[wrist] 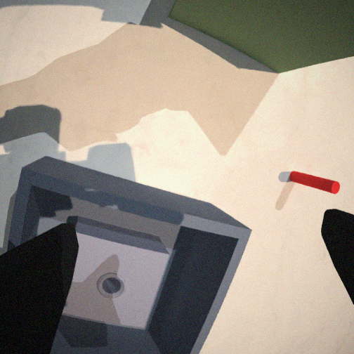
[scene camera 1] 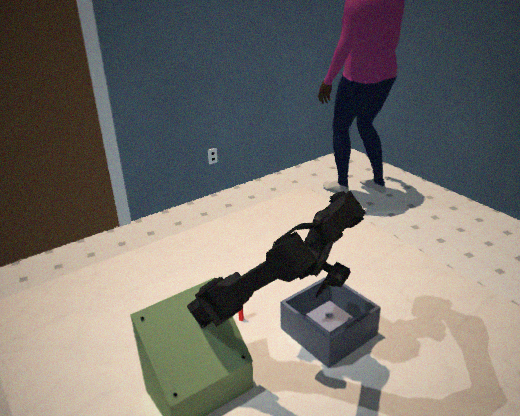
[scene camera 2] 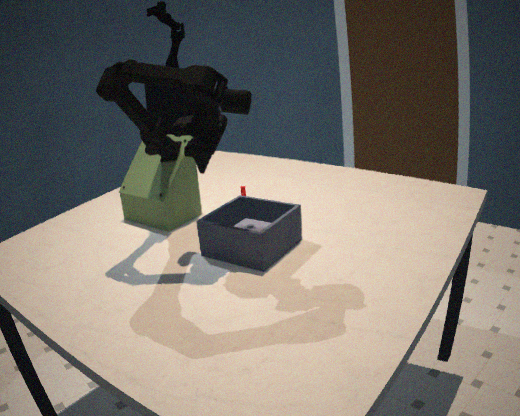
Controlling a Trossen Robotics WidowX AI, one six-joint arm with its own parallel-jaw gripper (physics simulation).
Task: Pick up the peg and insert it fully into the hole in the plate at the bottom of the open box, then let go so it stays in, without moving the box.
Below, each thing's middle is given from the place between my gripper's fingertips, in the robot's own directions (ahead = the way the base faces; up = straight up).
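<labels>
I see the pale plate (scene camera 1: 330, 318), which is 1 cm to the right of my hand and 11 cm ahead of it, and it is 18 cm below my hand as well.
</labels>
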